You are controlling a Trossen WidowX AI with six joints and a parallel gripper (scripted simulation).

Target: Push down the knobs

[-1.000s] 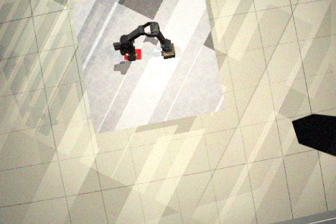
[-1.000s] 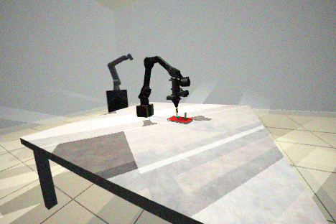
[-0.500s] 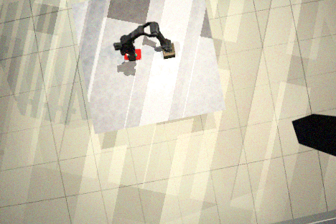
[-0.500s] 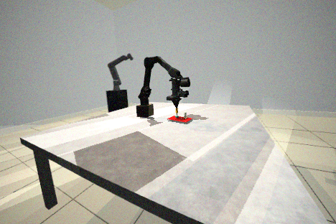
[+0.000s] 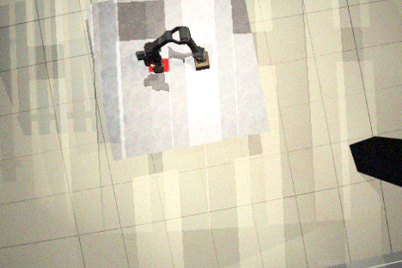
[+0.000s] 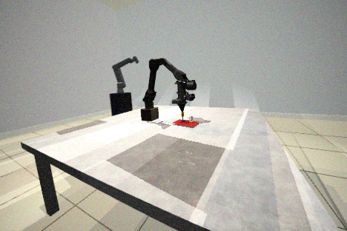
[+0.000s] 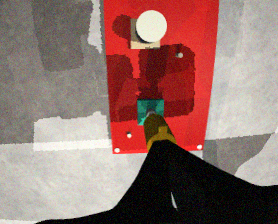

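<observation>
Right now my gripper tip is 1 cm above the yellow-brown knob. Also, from my gripper tip: round grey knob: 7 cm ahead, 2 cm to the right, 4 cm below.
</observation>
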